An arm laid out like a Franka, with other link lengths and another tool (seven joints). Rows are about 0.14 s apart.
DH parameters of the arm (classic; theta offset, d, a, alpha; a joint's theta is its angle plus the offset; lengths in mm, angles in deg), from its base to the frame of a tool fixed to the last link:
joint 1: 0 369.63 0 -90
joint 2: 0 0 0 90
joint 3: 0 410.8 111.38 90
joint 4: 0 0 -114.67 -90
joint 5: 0 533.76 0 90
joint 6: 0 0 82.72 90
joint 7: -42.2 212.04 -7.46 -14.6
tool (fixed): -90 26.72 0 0
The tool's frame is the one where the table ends.
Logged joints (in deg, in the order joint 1, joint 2, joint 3, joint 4, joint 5, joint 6, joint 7), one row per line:
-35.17 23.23 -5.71 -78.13 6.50 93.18 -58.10
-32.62 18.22 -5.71 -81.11 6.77 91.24 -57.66
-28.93 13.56 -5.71 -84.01 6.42 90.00 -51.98
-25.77 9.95 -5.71 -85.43 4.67 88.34 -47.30
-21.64 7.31 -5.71 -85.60 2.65 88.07 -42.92
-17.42 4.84 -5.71 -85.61 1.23 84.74 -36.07
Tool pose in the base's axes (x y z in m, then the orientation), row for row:
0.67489 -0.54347 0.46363 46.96 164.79 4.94
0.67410 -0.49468 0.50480 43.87 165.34 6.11
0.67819 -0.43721 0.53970 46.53 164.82 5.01
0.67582 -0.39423 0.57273 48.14 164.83 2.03
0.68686 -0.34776 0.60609 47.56 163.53 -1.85
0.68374 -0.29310 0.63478 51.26 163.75 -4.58
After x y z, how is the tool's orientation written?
As a rotation vector, in degrees.
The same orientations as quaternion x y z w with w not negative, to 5 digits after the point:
0.27318 0.95862 0.02874 0.07479
0.25553 0.96307 0.03559 0.07698
0.27080 0.95922 0.02916 0.07554
0.27960 0.95733 0.01179 0.07212
0.27825 0.95673 -0.01082 0.08441
0.29784 0.95146 -0.02661 0.07283

